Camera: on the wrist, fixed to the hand. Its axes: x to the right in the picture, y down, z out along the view.
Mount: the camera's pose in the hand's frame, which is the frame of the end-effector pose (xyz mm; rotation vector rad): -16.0 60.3 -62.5 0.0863 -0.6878 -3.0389
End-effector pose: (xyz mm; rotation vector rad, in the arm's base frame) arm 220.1 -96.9 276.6 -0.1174 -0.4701 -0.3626
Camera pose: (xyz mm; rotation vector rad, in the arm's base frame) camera 255.3 -47.9 212.1 -0.5889 0.7633 2.5379
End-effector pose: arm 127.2 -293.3 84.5 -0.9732 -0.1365 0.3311
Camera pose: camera 115.5 -316.7 0.1 0.3331 -1.8292 -2.1112
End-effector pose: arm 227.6 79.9 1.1 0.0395 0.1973 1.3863
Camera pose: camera 156.1 69.9 -49.8 0.1672 -0.3003 -1.6898
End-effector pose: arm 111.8 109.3 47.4 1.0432 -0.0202 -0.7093
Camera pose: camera 152.2 185.2 67.4 0.0931 -0.7536 2.3518
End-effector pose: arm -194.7 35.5 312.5 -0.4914 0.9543 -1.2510
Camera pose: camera -211.9 78.7 237.4 1.2972 0.9295 1.5745
